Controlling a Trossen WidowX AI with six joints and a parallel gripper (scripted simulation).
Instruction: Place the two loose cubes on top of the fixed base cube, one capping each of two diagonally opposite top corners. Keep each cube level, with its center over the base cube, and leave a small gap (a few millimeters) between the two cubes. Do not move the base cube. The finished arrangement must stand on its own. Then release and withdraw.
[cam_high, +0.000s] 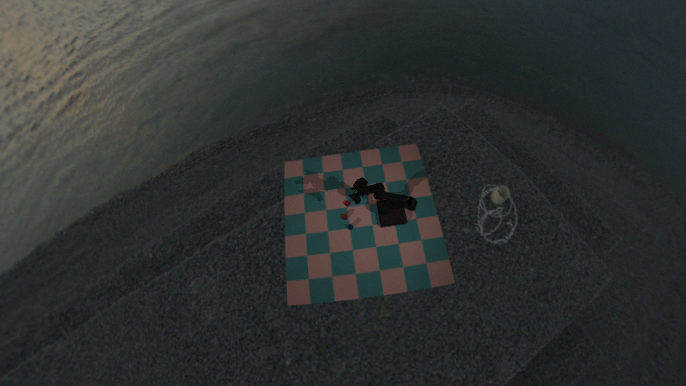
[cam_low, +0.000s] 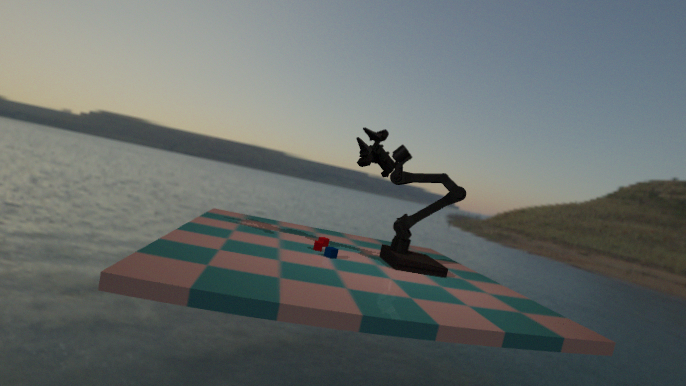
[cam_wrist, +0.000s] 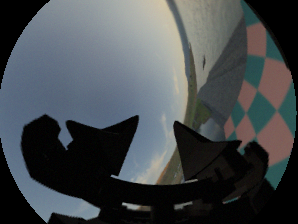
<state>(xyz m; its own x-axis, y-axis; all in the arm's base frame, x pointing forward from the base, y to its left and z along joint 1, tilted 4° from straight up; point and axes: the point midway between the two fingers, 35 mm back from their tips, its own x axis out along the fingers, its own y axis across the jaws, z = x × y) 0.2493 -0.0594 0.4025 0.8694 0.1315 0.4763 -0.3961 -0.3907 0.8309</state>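
My gripper tip is 470 mm above the blue cube, 80 mm to the right of it and 40 mm short of it.
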